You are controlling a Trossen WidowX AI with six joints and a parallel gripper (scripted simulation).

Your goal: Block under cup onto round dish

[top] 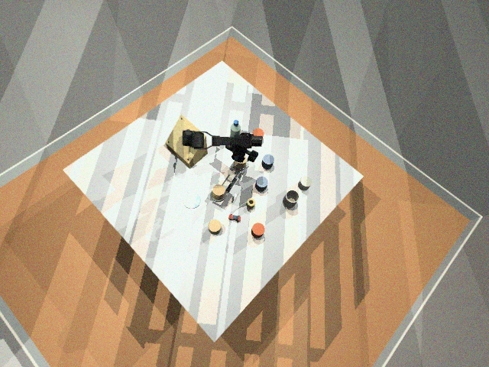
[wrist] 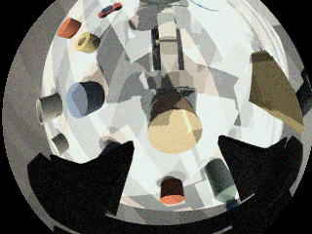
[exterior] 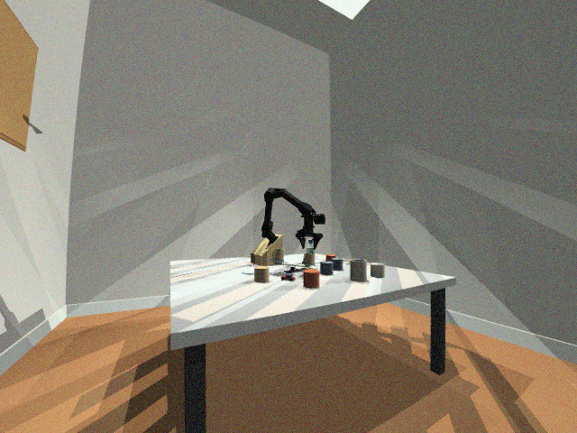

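Right now my gripper tip is 8 cm above the dark grey block. From my gripper tip the other things lie so: balance beam (13 cm to the right, 8 cm below, 2 cm ahead); red toy car (28 cm to the right, 19 cm ahead, 11 cm below); bottle (16 cm behind, 15 cm to the left, 1 cm below).
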